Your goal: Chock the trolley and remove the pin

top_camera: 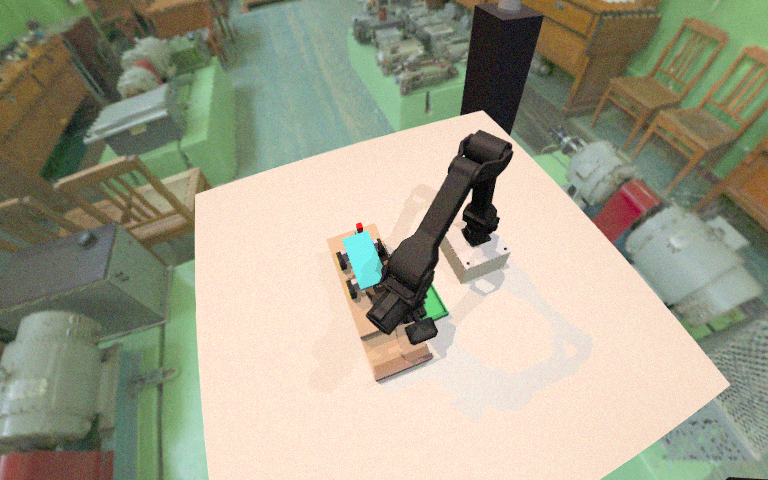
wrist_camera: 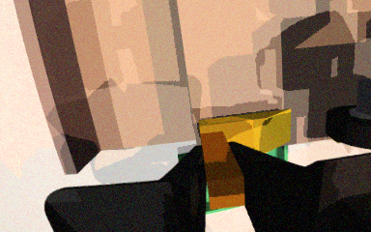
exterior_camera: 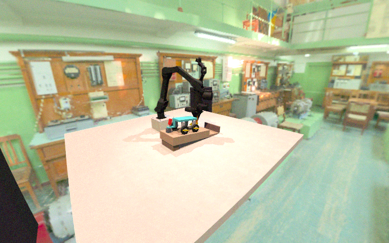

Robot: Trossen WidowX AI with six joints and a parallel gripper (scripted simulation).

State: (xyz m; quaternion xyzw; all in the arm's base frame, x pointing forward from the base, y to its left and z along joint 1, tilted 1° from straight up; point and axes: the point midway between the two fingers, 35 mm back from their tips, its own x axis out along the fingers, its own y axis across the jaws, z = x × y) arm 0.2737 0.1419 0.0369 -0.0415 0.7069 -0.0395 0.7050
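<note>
The stop pin lies 250 mm to the right of my gripper tip, 40 mm above it and 30 mm ahead of it. Round my gripper tip: green tray 100 mm below, 80 mm behind, 40 mm to the right; then yellow chock 20 mm to the right; then raised lip 110 mm to the left, 70 mm below, 50 mm ahead.
</note>
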